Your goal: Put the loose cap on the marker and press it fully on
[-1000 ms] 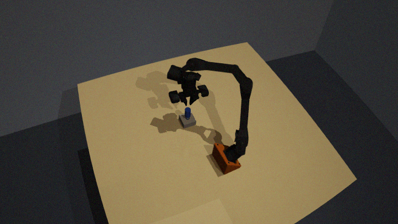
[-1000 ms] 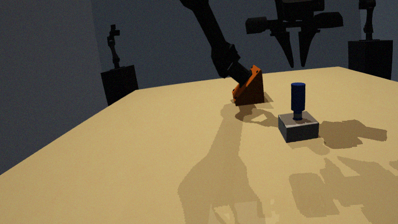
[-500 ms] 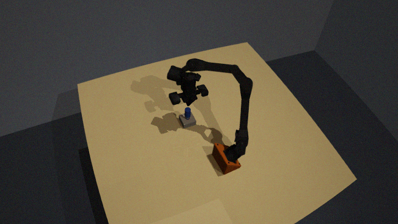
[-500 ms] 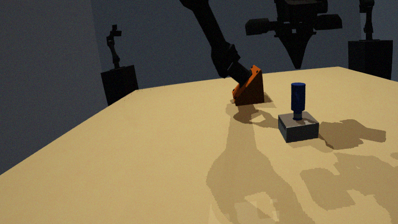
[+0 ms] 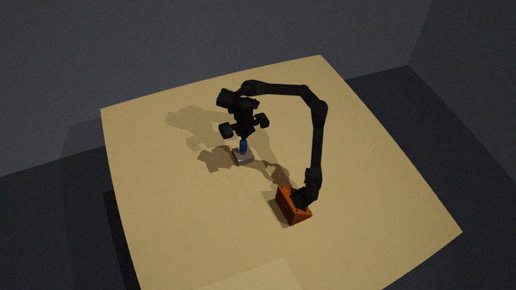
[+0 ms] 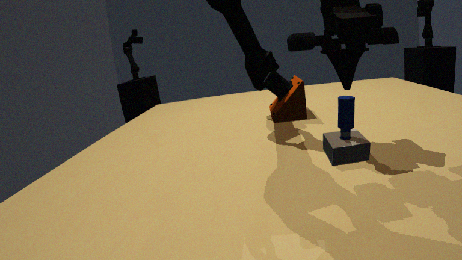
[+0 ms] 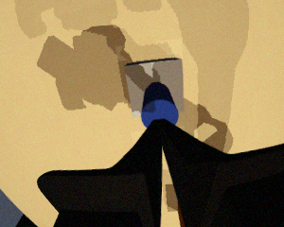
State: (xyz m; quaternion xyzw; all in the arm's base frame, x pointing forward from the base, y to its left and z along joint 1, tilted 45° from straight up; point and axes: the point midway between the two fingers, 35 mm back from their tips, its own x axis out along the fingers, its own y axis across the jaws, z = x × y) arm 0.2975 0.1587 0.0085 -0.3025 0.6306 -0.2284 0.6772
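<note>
Right now the grey holder block is 100 mm below my gripper tip. Round my gripper tip: blue marker cap 40 mm below.
</note>
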